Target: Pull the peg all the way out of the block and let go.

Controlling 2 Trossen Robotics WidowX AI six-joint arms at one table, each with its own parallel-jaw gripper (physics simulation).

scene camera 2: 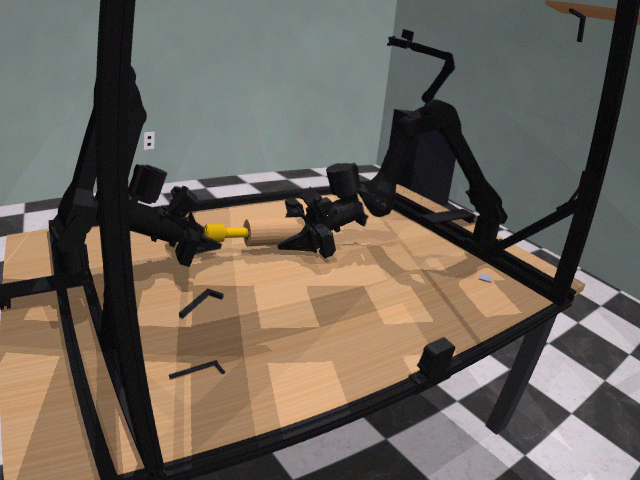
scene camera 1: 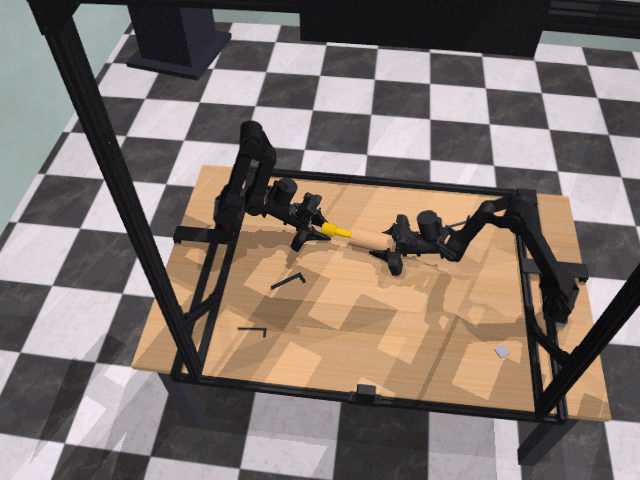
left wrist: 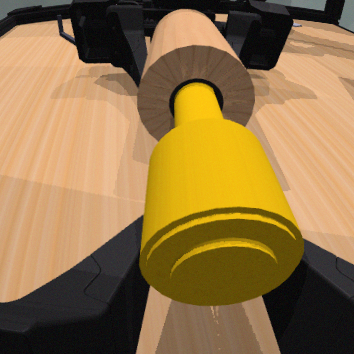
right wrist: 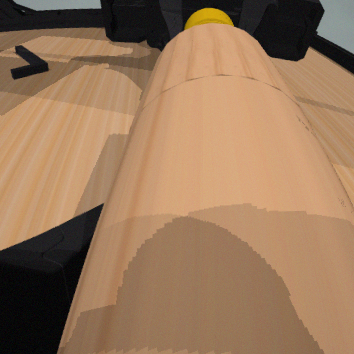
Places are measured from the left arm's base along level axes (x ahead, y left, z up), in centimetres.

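Pixels of known places: left gripper, fingertip midpoint: [scene camera 2: 219,242] [scene camera 1: 332,234] [left wrist: 202,227]; right gripper, fingertip midpoint: [scene camera 2: 272,241] [scene camera 1: 371,244]; left arm's base, origin of the base link: [scene camera 2: 71,269] [scene camera 1: 227,225]; right arm's base, origin of the base link: [scene camera 2: 484,238] [scene camera 1: 555,311].
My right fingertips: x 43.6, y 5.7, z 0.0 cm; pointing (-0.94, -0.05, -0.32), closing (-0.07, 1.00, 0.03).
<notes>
Ahead of a thing's pixels: the offset from my right fingertips to its middle. "spot": to the spot under its first point. Level surfaces: height alone.
The yellow peg {dx -8.7, dy -0.1, dz +2.6 cm} [scene camera 1: 329,229] [scene camera 2: 215,232] [left wrist: 215,170] [right wrist: 209,18] has a wide head and a narrower shaft. Its shaft enters the hole in the end face of the round wooden block {dx +0.1, dy +0.0, dz +2.2 cm} [scene camera 1: 371,238] [scene camera 2: 273,231] [left wrist: 190,35] [right wrist: 215,150]; a stretch of shaft shows between head and block. My left gripper [scene camera 1: 326,230] [scene camera 2: 213,236] is shut on the peg's head, a finger on each side in the left wrist view. My right gripper [scene camera 1: 379,243] [scene camera 2: 286,232] is shut on the block near its far end from the peg. One right finger is hidden by the block in the right wrist view.
Two black angled bars, one {dx -19.2, dy -19.4, dz -1.5 cm} [scene camera 1: 288,280] [scene camera 2: 200,302] [right wrist: 30,64] nearer the grippers and another {dx -23.5, dy -36.9, dz -1.6 cm} [scene camera 1: 253,329] [scene camera 2: 197,368], lie on the table {dz -1.9 cm} [scene camera 1: 320,361] [scene camera 2: 289,403]. A small pale square {spot: dx +41.3, dy -23.1, dz -1.6 cm} [scene camera 1: 501,351] [scene camera 2: 484,277] lies at the right. A black frame [scene camera 1: 439,405] rims the table.
</notes>
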